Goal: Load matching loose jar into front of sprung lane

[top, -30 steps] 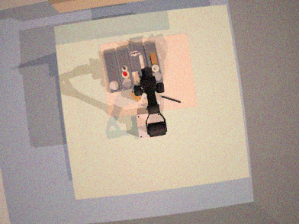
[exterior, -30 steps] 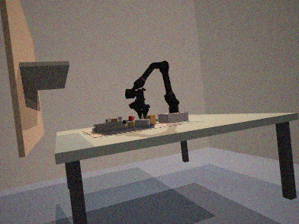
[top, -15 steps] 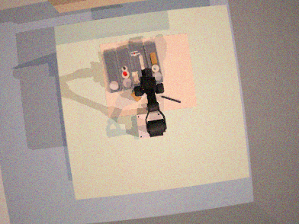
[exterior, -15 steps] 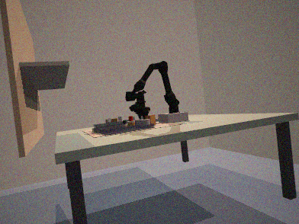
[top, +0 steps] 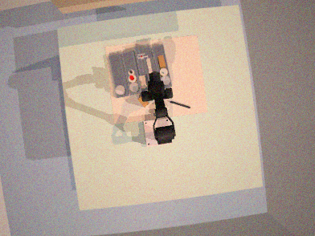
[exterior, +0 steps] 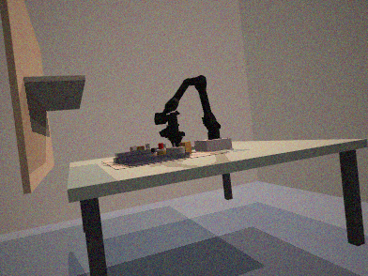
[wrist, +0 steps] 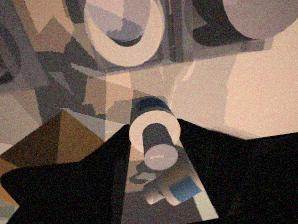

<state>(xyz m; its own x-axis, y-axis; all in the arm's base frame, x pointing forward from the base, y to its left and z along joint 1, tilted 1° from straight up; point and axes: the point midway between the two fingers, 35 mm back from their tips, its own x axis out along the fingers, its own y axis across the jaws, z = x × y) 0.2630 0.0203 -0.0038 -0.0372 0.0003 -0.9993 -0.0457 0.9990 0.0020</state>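
The orange-brown block is 2 cm behind my gripper tip, 9 cm to the left of it and 1 cm above it. The rest, counted from my gripper tip: dark stick (6 cm behind, 15 cm to the right, 2 cm below).
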